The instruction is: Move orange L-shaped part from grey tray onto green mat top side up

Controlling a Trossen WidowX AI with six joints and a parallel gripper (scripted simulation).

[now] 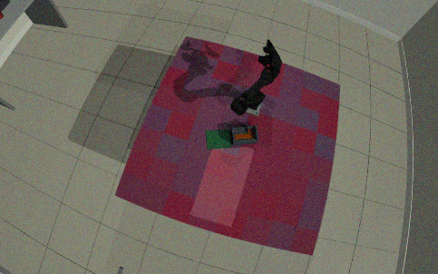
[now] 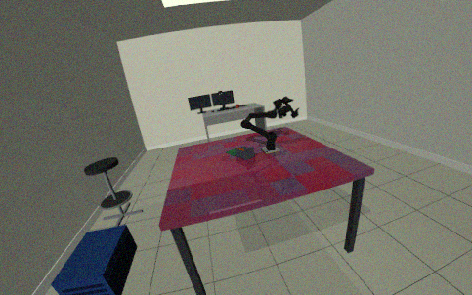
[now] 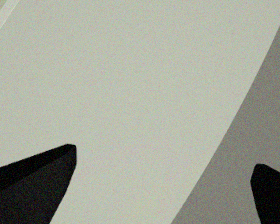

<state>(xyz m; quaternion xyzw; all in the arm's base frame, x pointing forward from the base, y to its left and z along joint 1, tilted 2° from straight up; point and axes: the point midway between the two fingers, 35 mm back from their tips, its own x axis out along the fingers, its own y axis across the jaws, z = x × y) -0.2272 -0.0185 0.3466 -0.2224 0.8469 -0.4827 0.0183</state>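
The orange part lies 50 cm ahead of my gripper tip, 4 cm to the left of it and 31 cm below it. Also, from my gripper tip: grey tray: 50 cm ahead, 3 cm to the left, 38 cm below; then green mat: 57 cm ahead, 11 cm to the right, 38 cm below.
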